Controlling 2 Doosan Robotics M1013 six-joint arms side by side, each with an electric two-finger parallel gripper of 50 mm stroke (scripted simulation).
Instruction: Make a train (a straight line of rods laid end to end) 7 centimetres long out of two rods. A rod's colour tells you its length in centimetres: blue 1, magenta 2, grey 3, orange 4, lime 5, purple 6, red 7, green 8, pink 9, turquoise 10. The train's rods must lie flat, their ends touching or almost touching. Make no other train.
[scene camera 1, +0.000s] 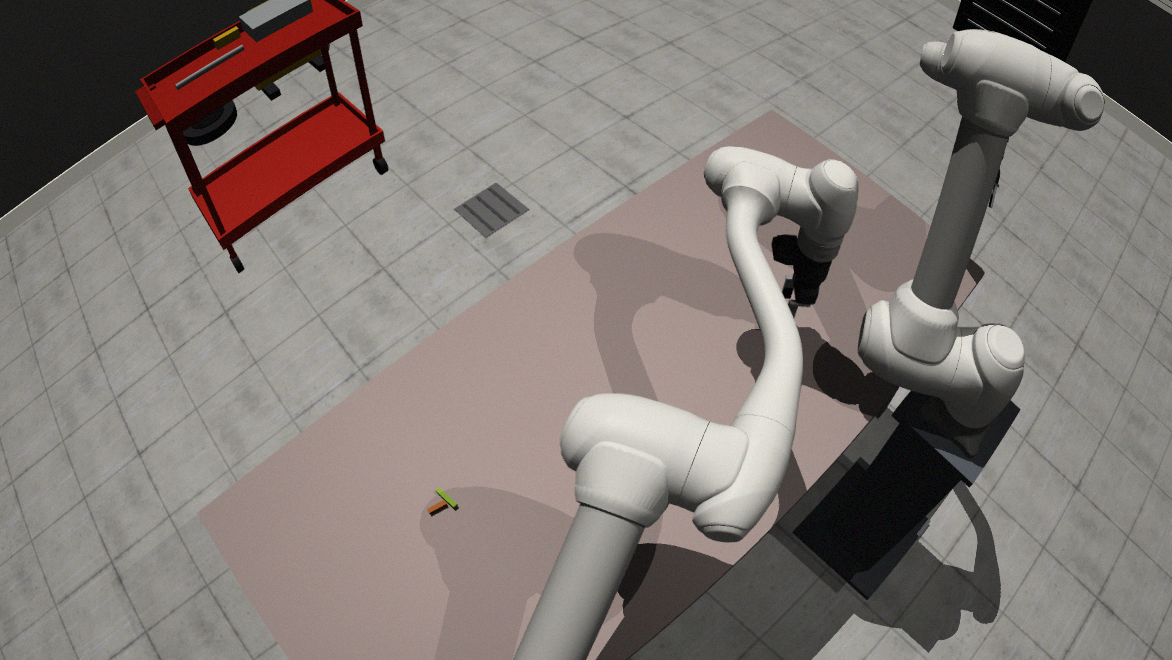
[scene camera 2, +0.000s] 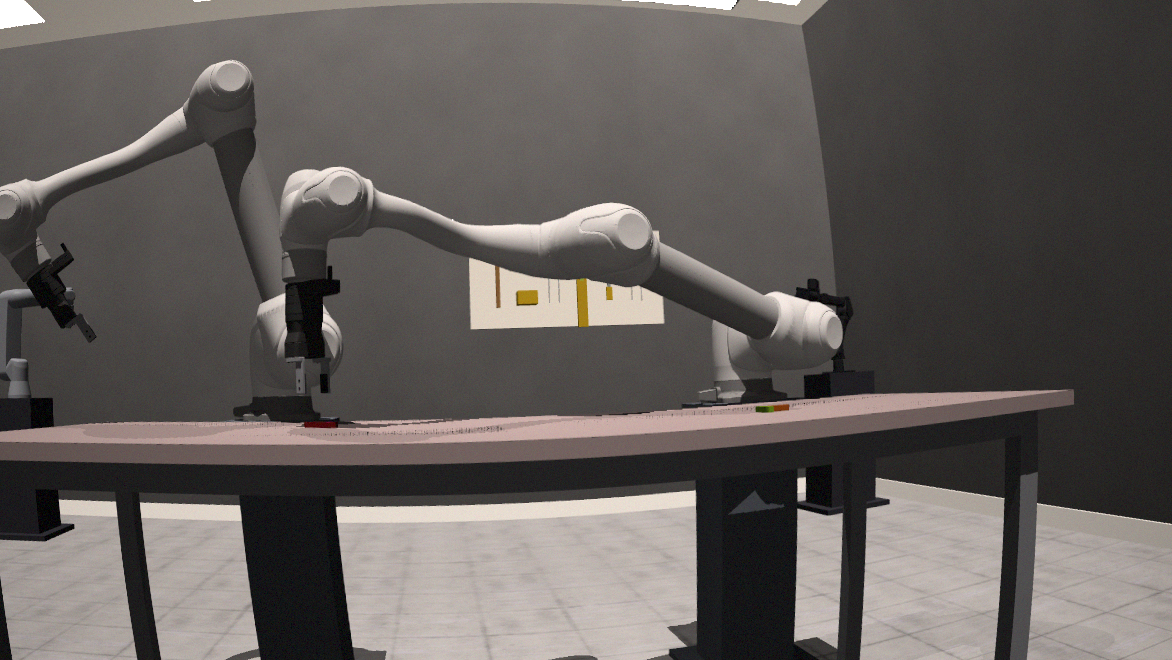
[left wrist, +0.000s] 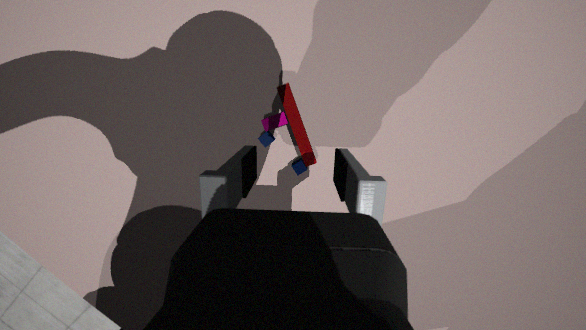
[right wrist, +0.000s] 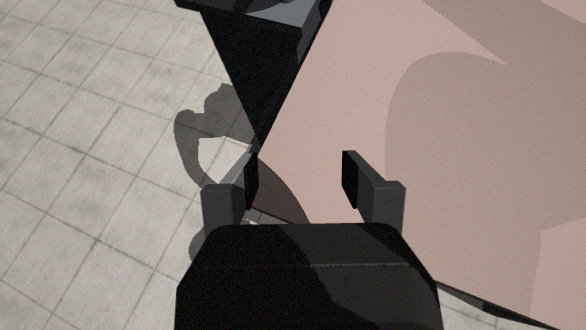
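My left gripper (scene camera 2: 313, 393), (scene camera 1: 786, 308), (left wrist: 295, 163), visible. My right gripper (scene camera 2: 92, 339), (right wrist: 299, 168), visible. Red rod (left wrist: 285, 93), out of frame in the right wrist view. Dark pedestal (scene camera 1: 905, 481), visible.
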